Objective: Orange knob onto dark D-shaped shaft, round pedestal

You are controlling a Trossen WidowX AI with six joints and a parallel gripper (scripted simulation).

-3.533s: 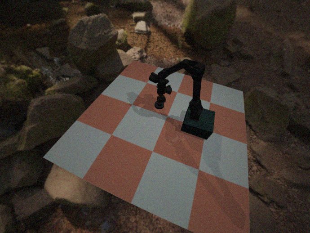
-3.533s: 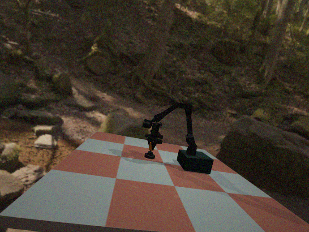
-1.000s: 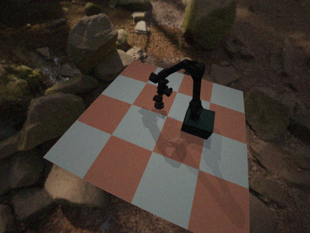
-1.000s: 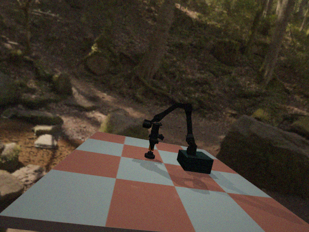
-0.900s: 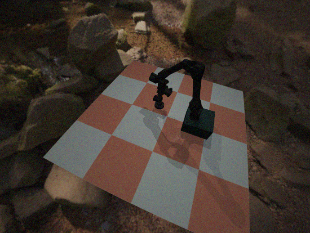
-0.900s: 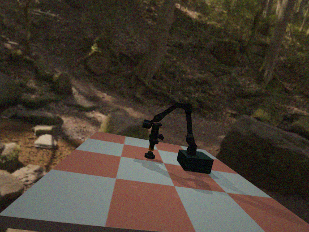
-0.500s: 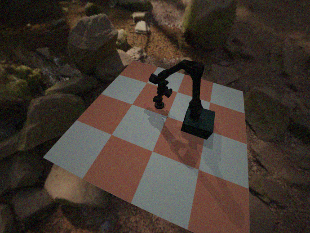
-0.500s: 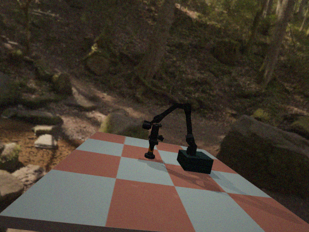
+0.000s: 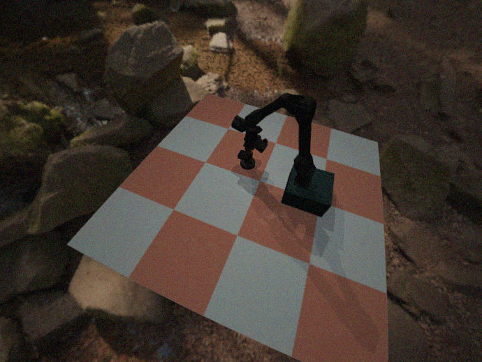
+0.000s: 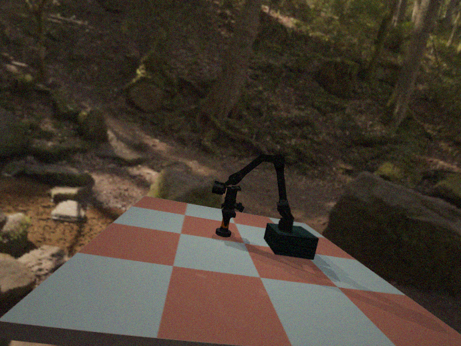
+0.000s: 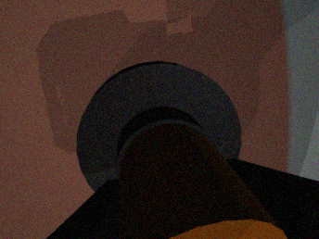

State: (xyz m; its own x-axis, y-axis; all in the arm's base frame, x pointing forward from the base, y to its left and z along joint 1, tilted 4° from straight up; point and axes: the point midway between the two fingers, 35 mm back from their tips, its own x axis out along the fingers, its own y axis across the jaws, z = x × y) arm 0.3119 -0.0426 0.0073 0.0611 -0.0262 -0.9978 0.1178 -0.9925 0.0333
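My gripper tip is 20 mm below the orange knob. The rest, counted from my gripper tip: round pedestal (20 mm below).
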